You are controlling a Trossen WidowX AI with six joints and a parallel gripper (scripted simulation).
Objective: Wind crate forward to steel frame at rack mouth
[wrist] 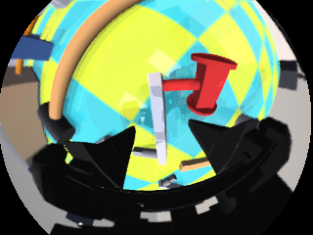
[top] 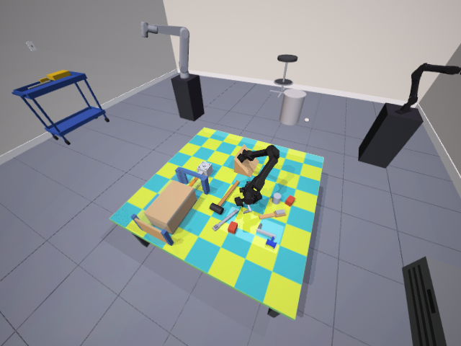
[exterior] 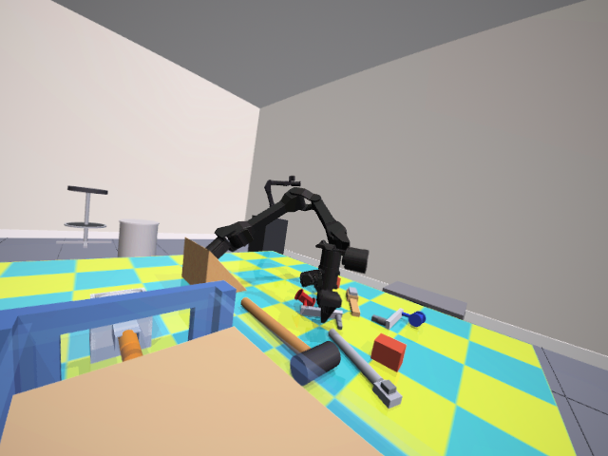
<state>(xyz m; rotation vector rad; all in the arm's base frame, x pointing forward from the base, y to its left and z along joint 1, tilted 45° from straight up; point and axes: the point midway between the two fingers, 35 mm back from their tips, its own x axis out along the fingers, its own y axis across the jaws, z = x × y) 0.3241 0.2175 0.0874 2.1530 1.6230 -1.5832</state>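
Right now the red grip is 60 mm behind my gripper tip, 20 mm above it and 10 mm to the right of it. From my gripper tip the other things lie so: brush: 190 mm to the left, 10 mm behind, 10 mm above; winch handle: 10 mm to the right, 10 mm behind, 10 mm above; grey winch: 470 mm to the right, 150 mm behind, 30 mm above.
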